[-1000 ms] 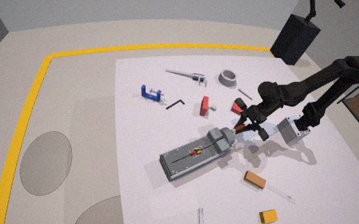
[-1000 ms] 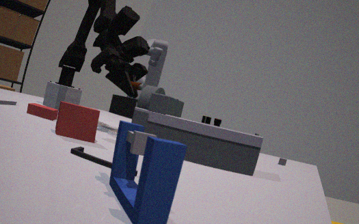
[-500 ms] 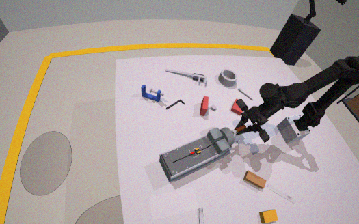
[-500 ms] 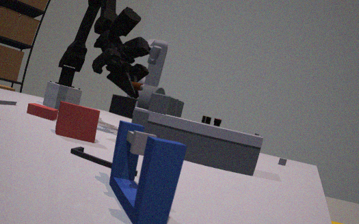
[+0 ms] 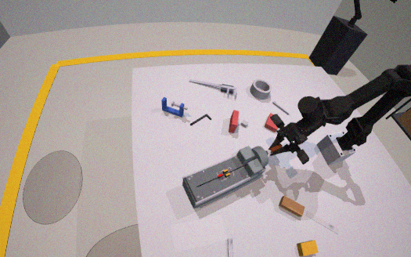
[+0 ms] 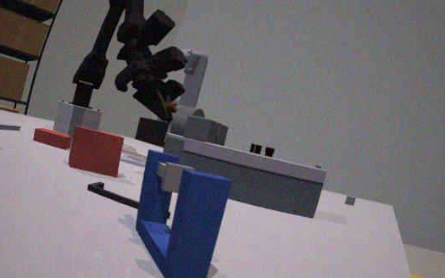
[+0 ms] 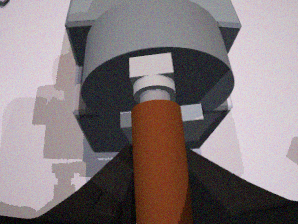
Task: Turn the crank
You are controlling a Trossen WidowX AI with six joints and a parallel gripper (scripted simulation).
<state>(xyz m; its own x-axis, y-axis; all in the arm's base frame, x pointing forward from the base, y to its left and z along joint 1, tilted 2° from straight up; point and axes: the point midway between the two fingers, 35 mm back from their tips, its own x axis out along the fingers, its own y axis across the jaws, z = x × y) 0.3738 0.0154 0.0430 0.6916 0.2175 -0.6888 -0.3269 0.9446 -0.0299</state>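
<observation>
My gripper tip is 20 mm past the crank handle, 10 mm to the left of it and 20 mm below it. From my gripper tip the other things lie so: tan block: 80 mm behind, 180 mm to the left, 80 mm below; red pointer: 180 mm ahead, 60 mm to the left, 10 mm below; black hex key: 190 mm ahead, 220 mm to the right, 90 mm below.
</observation>
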